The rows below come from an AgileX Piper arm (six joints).
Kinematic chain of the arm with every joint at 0, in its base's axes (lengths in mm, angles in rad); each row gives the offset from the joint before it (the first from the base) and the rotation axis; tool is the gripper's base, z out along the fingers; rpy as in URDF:
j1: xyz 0 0 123 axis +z
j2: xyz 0 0 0 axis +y
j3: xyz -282.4 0 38.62 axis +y
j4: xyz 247.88 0 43.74 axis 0.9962 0 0.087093
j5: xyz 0 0 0 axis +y
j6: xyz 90.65 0 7.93 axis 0.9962 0 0.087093
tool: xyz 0 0 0 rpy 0 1.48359 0
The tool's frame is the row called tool.
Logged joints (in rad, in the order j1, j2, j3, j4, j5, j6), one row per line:
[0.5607 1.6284 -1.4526 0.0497 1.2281 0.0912]
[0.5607 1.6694 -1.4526 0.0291 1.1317 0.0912]
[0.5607 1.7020 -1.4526 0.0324 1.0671 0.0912]
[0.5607 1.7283 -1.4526 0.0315 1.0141 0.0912]
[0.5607 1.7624 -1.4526 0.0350 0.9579 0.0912]
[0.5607 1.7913 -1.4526 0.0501 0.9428 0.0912]
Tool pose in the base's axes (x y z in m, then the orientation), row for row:
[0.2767 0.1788 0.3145 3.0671 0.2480 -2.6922]
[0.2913 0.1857 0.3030 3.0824 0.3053 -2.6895]
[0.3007 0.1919 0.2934 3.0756 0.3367 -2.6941]
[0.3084 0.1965 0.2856 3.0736 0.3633 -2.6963]
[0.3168 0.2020 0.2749 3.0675 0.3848 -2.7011]
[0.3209 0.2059 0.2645 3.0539 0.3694 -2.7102]
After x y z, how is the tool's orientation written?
As angles about the fixed x, y, z axes (roll, pitch, yaw), in radians.
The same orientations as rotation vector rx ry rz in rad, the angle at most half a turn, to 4 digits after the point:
[-0.6617 2.8344 0.1866]
[-0.6518 2.7763 0.1806]
[-0.6414 2.7474 0.1972]
[-0.6342 2.7221 0.2061]
[-0.6256 2.7026 0.2184]
[-0.6195 2.7207 0.2312]

